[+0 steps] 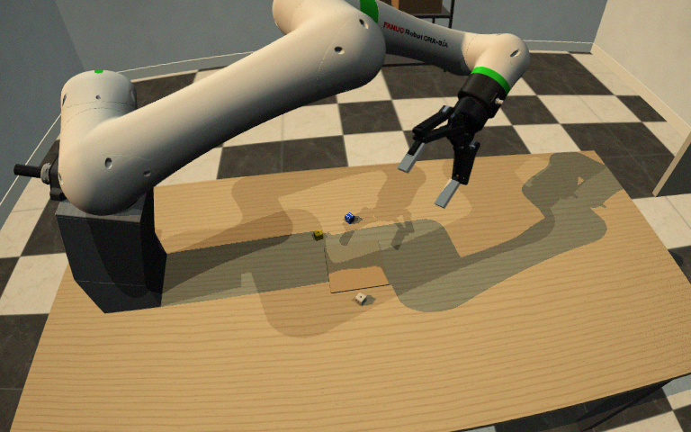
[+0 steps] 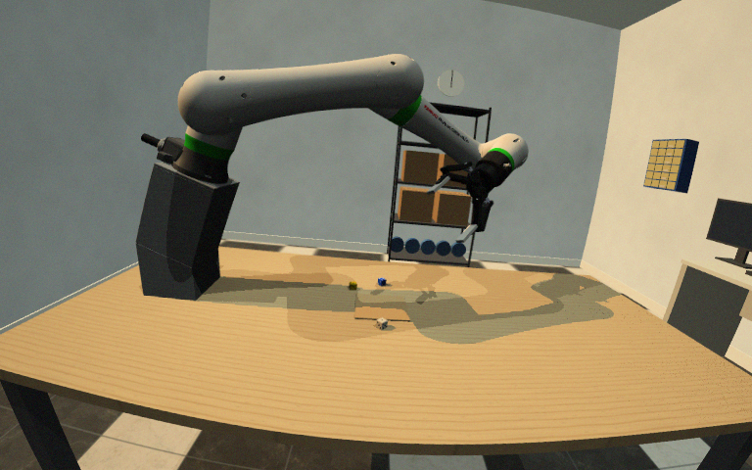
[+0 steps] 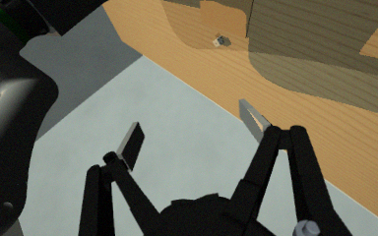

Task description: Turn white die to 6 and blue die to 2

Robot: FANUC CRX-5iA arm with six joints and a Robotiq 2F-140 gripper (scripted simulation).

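The white die is 14 cm behind my hand, 9 cm to the right of it and 26 cm below it. Also, from my hand: blue die: 14 cm behind, 17 cm to the left, 26 cm below; tan mat: 14 cm behind, 1 cm to the left, 27 cm below; yellow die: 23 cm behind, 12 cm to the left, 26 cm below.
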